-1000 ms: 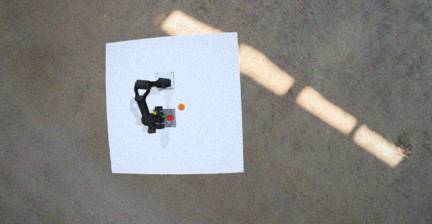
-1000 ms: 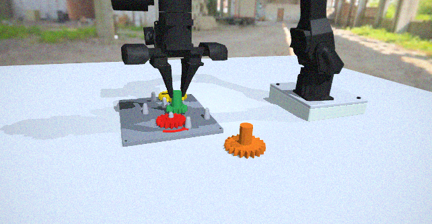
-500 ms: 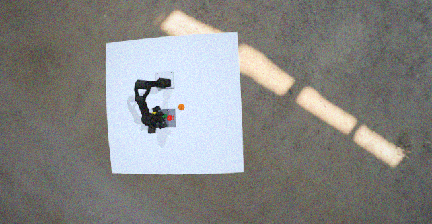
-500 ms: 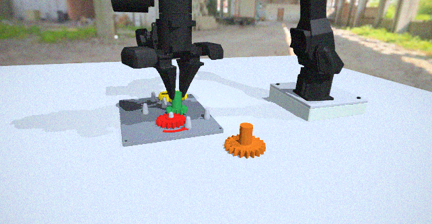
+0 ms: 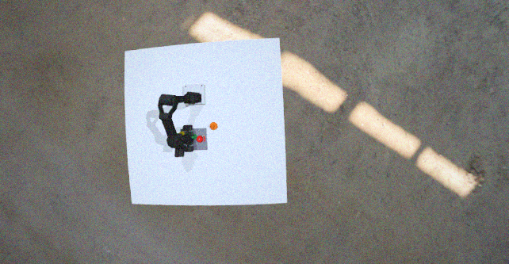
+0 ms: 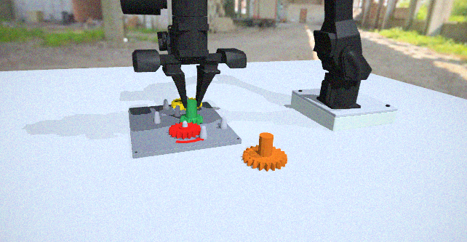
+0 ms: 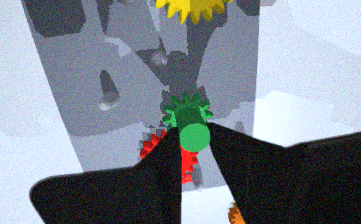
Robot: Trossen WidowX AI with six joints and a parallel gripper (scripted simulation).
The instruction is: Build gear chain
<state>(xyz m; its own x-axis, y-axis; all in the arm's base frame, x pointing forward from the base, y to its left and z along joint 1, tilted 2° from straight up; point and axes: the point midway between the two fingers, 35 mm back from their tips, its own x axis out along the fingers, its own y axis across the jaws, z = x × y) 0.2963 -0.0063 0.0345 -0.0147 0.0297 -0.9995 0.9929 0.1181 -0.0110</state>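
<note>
The small green gear is 10 mm below my gripper tip. The rest, counted from my gripper tip: red arrow: 70 mm to the left, 30 mm below, 10 mm ahead; yellow gear: 100 mm to the right, 20 mm below; red gear: 40 mm to the left, 20 mm below, 20 mm ahead.
</note>
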